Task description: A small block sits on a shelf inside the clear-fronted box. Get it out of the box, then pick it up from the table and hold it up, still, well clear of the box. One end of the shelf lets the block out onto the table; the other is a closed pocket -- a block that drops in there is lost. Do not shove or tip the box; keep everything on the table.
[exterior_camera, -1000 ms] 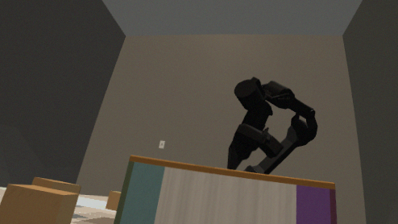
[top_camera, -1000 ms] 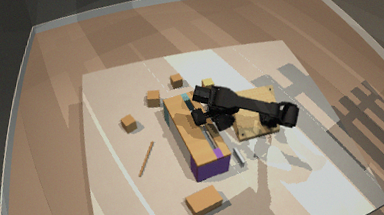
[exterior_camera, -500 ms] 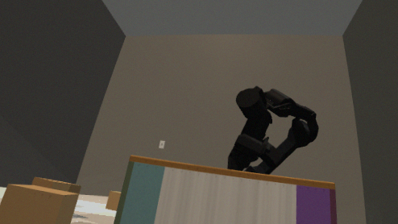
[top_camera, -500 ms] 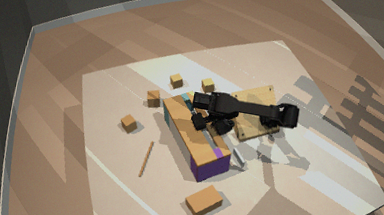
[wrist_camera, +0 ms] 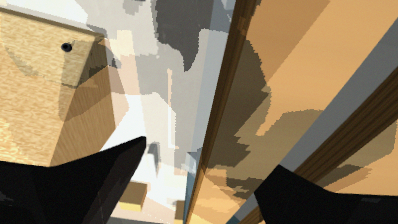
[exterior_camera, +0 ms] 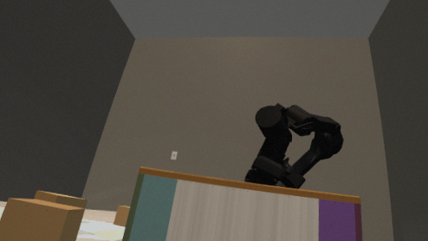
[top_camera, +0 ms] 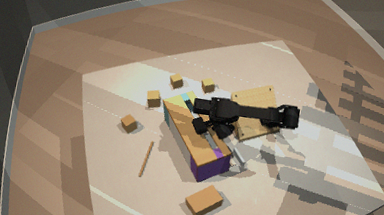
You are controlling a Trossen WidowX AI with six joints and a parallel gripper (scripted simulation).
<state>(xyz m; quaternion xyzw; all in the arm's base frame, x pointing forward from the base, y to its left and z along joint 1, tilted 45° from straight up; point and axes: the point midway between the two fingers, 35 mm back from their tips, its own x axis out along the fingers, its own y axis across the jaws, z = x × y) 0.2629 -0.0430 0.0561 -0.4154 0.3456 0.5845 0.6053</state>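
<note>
Now: the long box 4 cm ahead of my gripper tip, 1 cm to the right of it and 3 cm below it. The rest, counted from my gripper tip: thin stick: 30 cm ahead, 1 cm to the left, 9 cm below; then tan carton: 14 cm ahead, 30 cm to the left, 6 cm below.
</note>
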